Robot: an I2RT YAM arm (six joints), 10 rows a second.
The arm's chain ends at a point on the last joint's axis. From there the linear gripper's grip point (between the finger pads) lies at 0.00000 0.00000 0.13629 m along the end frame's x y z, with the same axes.
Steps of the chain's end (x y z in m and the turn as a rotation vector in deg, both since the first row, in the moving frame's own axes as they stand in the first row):
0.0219 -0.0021 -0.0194 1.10 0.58 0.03
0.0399 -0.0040 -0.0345 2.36 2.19 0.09
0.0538 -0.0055 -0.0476 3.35 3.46 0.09
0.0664 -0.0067 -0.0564 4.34 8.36 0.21
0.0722 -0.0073 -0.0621 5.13 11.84 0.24
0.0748 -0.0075 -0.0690 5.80 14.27 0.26
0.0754 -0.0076 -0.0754 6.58 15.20 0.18
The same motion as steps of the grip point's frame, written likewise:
0.0233 -0.0047 -0.0194 1.10 0.58 0.03
0.0451 -0.0096 -0.0347 2.36 2.19 0.09
0.0620 -0.0135 -0.0481 3.35 3.46 0.09
0.0862 -0.0169 -0.0582 4.34 8.36 0.21
0.1002 -0.0193 -0.0655 5.13 11.84 0.24
0.1084 -0.0211 -0.0739 5.80 14.27 0.26
0.1111 -0.0230 -0.0811 6.58 15.20 0.18

